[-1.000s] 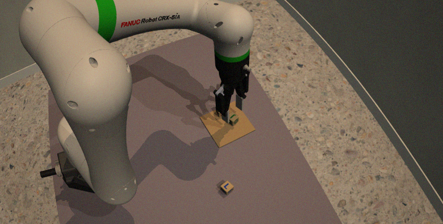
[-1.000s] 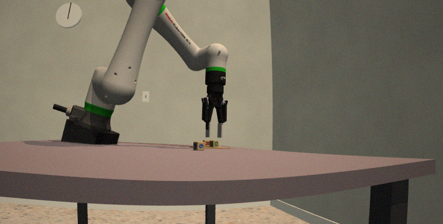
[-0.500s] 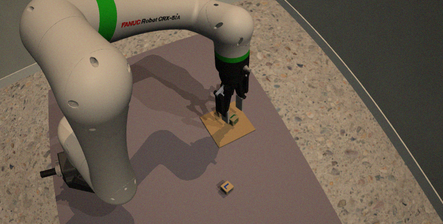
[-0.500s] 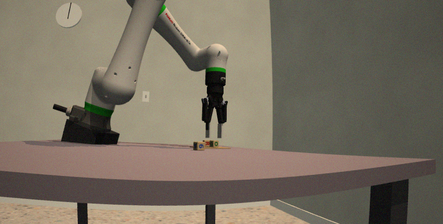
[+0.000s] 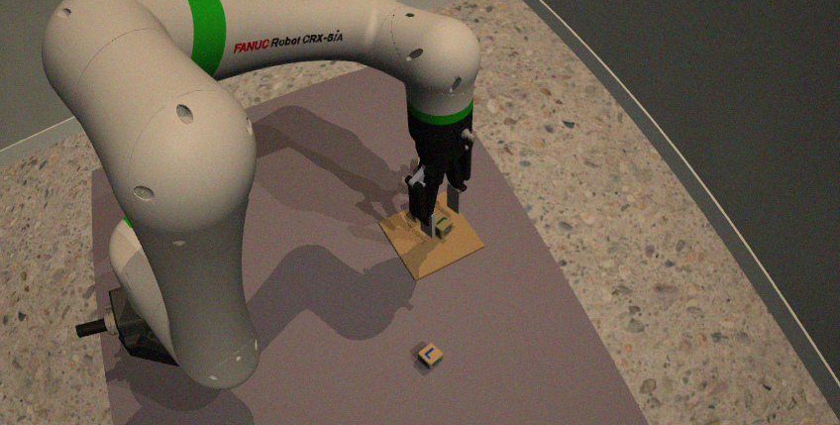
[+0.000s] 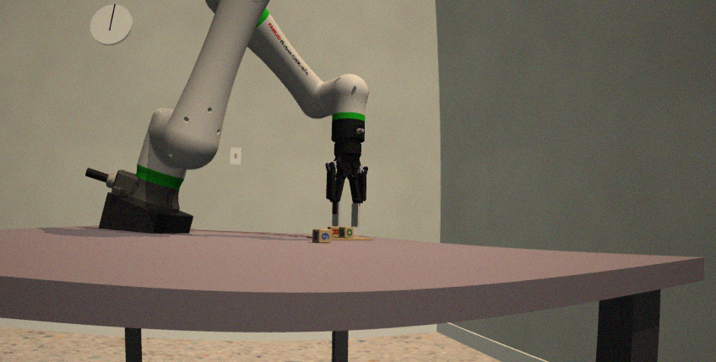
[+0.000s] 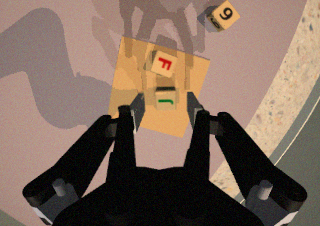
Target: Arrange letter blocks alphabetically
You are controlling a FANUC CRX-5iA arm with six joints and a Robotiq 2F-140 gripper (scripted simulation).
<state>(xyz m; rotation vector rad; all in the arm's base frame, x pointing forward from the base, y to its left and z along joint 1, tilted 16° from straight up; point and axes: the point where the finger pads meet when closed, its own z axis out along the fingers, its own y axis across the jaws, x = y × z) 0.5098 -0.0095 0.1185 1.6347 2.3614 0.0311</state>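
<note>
Right now my hand is 50 mm above the green-lettered block. Round my hand: tan mat (20 mm behind, 60 mm below); then block marked 9 (40 mm ahead, 140 mm to the left, 50 mm below); then red-lettered block (20 mm behind, 50 mm to the left, 50 mm below).
</note>
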